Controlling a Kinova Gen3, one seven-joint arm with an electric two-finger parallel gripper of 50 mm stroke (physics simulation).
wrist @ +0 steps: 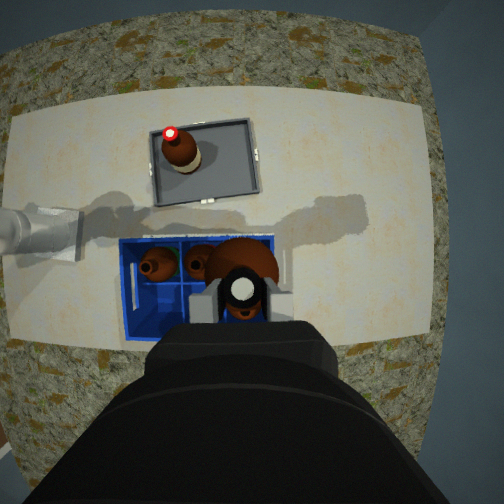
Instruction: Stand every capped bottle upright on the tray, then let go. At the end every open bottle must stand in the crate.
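My gripper (243, 300) is shut on the neck of a brown bottle with a white cap (243, 289). I hold it upright over the right side of the blue crate (197, 285). Its wide brown body (242, 260) shows beyond the cap. Two open brown bottles stand in the crate's far cells (157, 264) (197, 261). Another brown bottle top (245, 313) peeks out just under the held bottle, mostly hidden. A brown bottle with a red cap (180, 150) stands upright in the far left corner of the grey tray (205, 162).
The tray lies beyond the crate on the pale table top. The arm's grey base link (35, 232) reaches in from the left edge. My black wrist (240, 400) hides the near part of the crate and table.
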